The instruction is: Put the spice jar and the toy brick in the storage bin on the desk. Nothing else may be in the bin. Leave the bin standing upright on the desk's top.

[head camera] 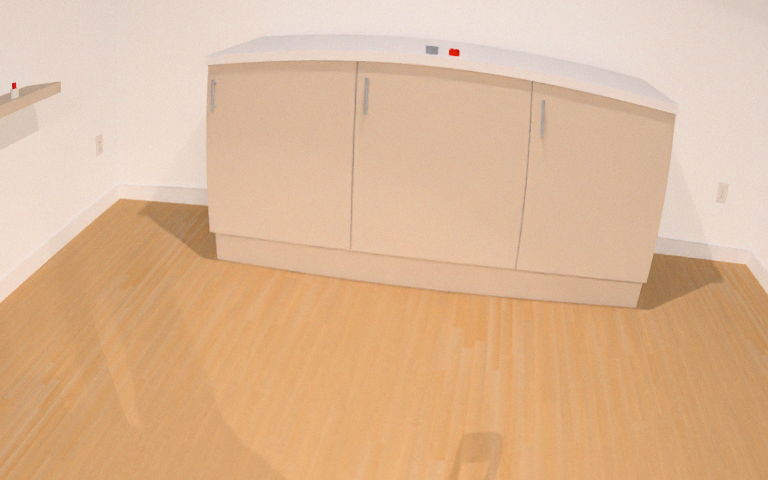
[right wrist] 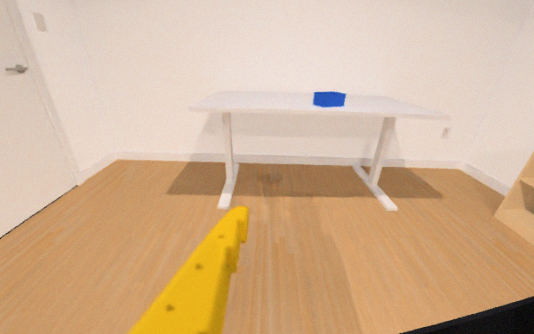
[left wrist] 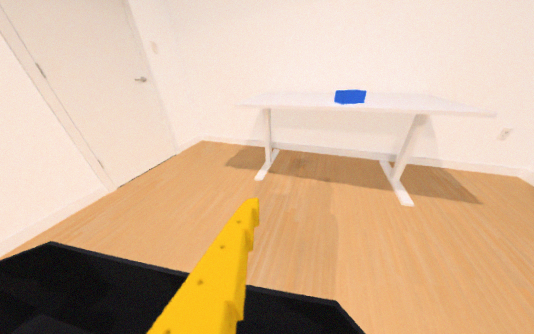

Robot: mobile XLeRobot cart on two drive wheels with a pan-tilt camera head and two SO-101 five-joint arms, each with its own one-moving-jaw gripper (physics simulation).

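Places are measured from the left arm's base along level axes (x ahead, y left, z up), in millimetres.
Pixels of known places: left end effector, tool point: (left wrist: 258, 208); right end effector, tool point: (right wrist: 247, 219).
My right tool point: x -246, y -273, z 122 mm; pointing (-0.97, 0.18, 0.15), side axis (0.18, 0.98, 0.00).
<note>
Behind a point stands the place of what it marks.
The blue storage bin (left wrist: 350, 97) @(x -1377, y 303, z -15 mm) (right wrist: 329, 99) @(x -1371, y 285, z -10 mm) stands upright on the white desk (left wrist: 295, 100) @(x -1530, y -56, z -55 mm) (right wrist: 260, 102) @(x -1527, y -104, z -55 mm); its inside is hidden. The red toy brick (head camera: 454, 52) @(x 2048, y -411, z 147 mm) lies on the counter top, right of a small grey block. A small white container with a red top (head camera: 14, 91) @(x 1823, y 1326, z 154 mm) stands on the wall shelf at the far left of the head view; it may be the spice jar, but it is too small to tell. My left gripper (left wrist: 254, 202) and right gripper (right wrist: 243, 210) each show one notched yellow jaw; both are open and empty, far from the desk.
The grey block (head camera: 431, 49) @(x 2022, y -330, z 155 mm) sits beside the brick on the long cabinet (head camera: 277, 147) @(x 2116, y 193, z -251 mm). The wall shelf (head camera: 50, 89) @(x 2028, y 1260, z 106 mm) juts out at left. A black tray (left wrist: 100, 285) lies below the left jaw. A wooden shelf unit (right wrist: 517, 220) @(x -899, y 1601, z -700 mm) shows at the right edge.
</note>
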